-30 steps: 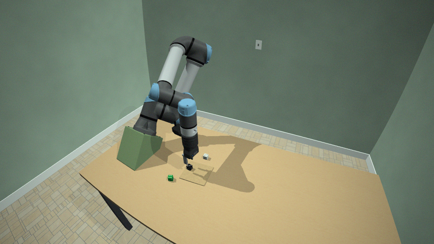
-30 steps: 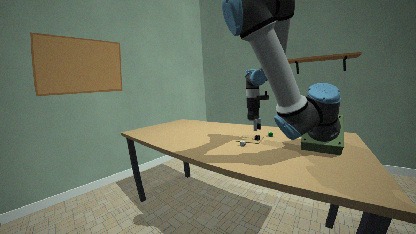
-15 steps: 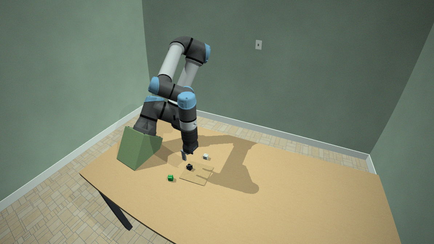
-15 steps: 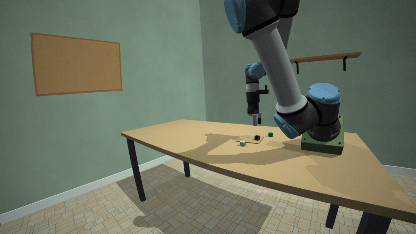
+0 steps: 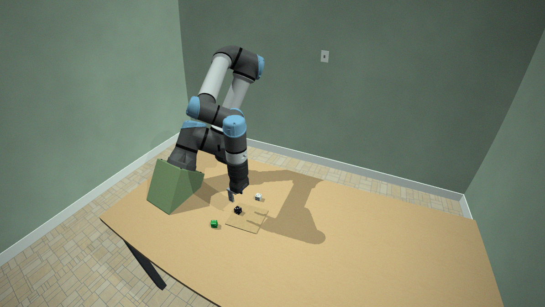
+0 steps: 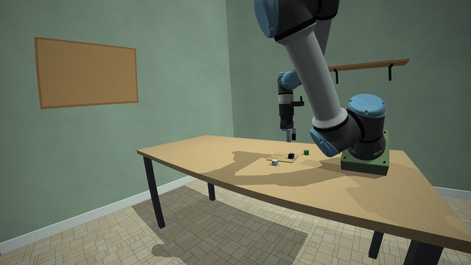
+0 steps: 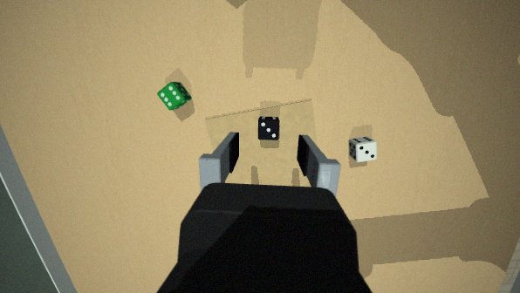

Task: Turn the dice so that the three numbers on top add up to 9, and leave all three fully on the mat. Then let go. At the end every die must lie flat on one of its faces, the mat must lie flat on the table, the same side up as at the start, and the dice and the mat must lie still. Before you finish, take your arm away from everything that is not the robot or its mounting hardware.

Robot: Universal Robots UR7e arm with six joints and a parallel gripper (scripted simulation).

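Right now my hand is 30 mm short of the white die, 120 mm to the right of it and 100 mm above it. Round my hand: green die 40 mm behind, 110 mm to the right, 100 mm below; then black die 100 mm below; then tan mat 50 mm ahead, 110 mm below.
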